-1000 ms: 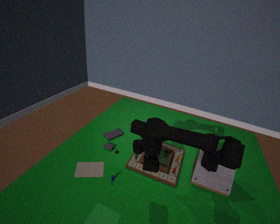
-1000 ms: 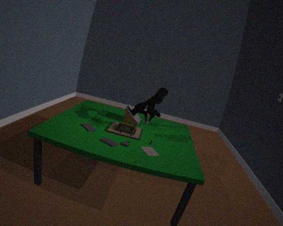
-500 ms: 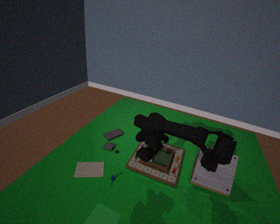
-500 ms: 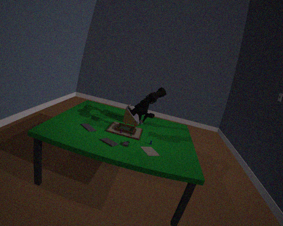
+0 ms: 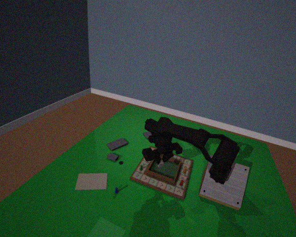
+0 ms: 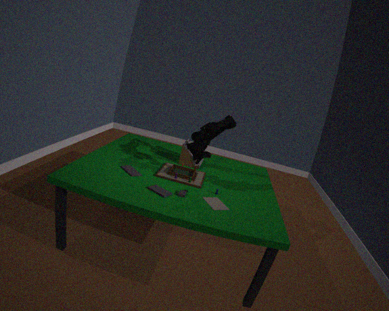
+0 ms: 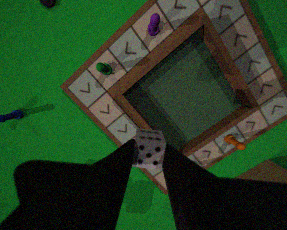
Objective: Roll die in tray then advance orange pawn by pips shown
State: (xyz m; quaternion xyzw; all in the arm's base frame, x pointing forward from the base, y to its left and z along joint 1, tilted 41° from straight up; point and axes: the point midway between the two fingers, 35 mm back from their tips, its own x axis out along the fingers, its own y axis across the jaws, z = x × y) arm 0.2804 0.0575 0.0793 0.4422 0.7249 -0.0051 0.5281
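The orange pawn lies 12 cm behind my gripper tip, 10 cm to the right of it and 8 cm below it. Also, from my gripper tip: green pawn: 10 cm ahead, 1 cm to the left, 8 cm below; sunken tray: 1 cm behind, 7 cm to the right, 10 cm below; die: right at my gripper tip.
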